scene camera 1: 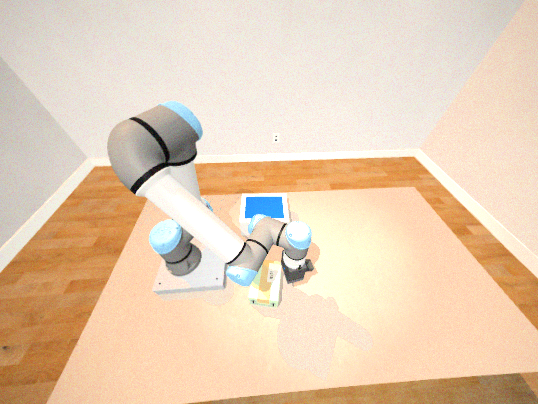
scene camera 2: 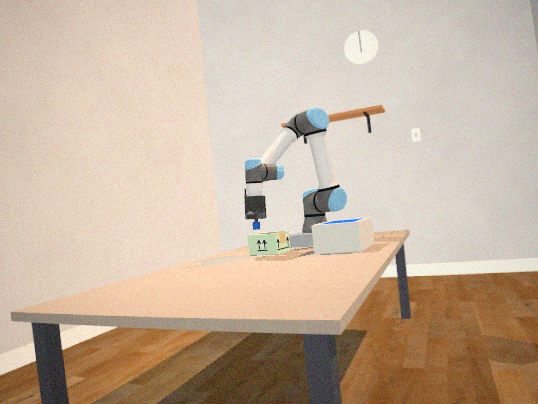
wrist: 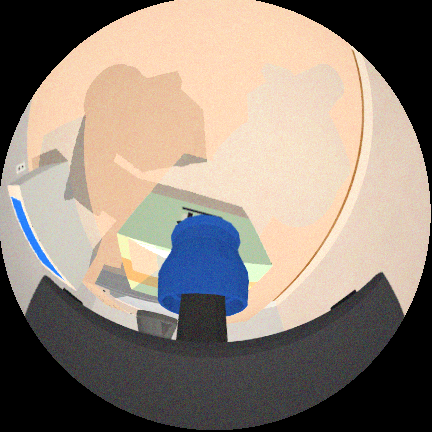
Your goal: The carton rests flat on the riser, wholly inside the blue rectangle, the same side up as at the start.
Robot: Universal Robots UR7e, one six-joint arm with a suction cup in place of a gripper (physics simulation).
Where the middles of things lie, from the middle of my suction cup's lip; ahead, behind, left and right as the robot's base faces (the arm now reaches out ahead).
Right now the carton [scene camera 1: 264, 291] is 100 mm behind my suction cup, 90 mm below it and 20 mm to the left of it. Round my suction cup: riser [scene camera 2: 353, 235]: 380 mm to the left, 70 mm below, 60 mm behind.
